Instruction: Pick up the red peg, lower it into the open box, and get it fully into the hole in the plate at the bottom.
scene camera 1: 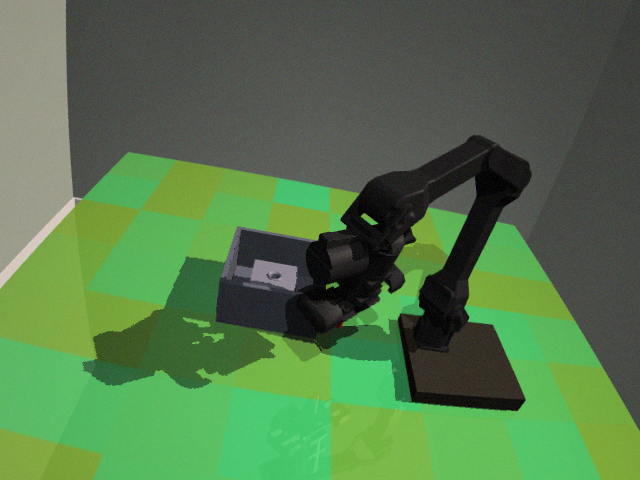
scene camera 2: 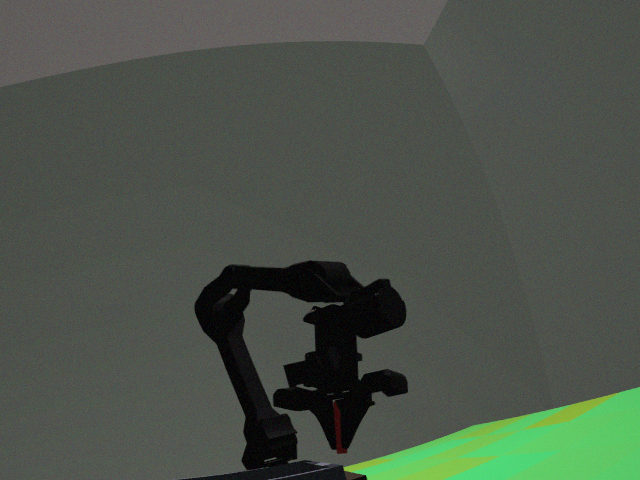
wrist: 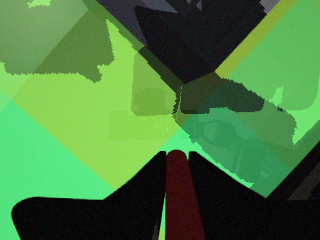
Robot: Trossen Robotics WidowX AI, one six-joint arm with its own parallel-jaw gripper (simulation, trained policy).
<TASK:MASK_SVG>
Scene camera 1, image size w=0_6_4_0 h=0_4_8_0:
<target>gripper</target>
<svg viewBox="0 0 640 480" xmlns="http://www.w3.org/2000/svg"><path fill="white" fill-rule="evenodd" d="M405 277L393 264L388 273L382 277L373 277L364 273L337 282L339 285L337 288L332 286L324 290L322 287L316 287L300 295L296 308L300 310L317 333L324 334L339 323L351 319L357 313L377 303L380 300L378 295L381 293L382 282L388 285L389 293L393 293L402 287Z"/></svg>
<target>dark box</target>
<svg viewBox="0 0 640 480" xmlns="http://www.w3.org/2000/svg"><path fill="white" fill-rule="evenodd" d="M237 226L219 282L216 322L315 339L316 330L300 310L296 308L300 295L316 287L322 287L326 290L326 285L320 286L314 282L306 264L306 250L312 242L317 240ZM254 260L298 267L296 292L250 284Z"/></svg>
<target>grey plate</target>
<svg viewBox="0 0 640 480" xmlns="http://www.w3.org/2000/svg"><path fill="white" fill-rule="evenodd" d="M254 260L250 284L296 292L298 267Z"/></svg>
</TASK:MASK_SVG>
